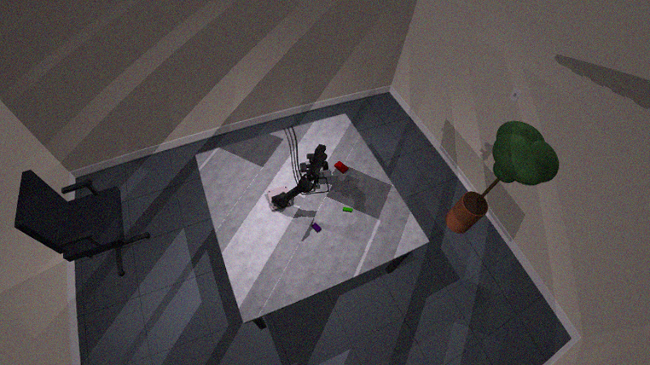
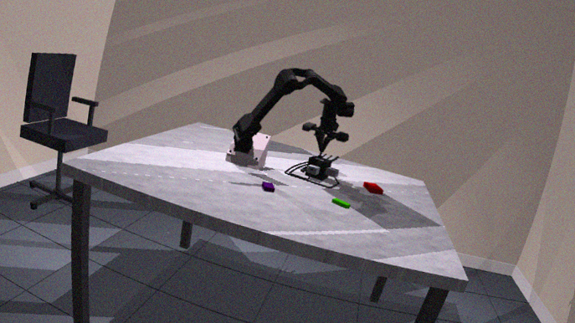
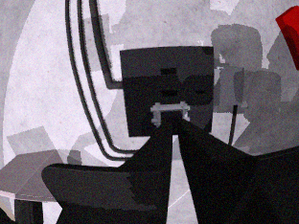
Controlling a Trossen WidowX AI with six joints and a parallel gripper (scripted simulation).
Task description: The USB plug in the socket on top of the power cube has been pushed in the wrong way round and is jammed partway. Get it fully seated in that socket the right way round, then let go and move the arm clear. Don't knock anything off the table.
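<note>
My gripper tip is 2 cm above the grey USB plug. From my gripper tip the other things lie so: green block: 14 cm ahead, 30 cm to the right, 10 cm below; then red block: 25 cm ahead, 4 cm to the left, 10 cm below; then USB socket: 4 cm below.
</note>
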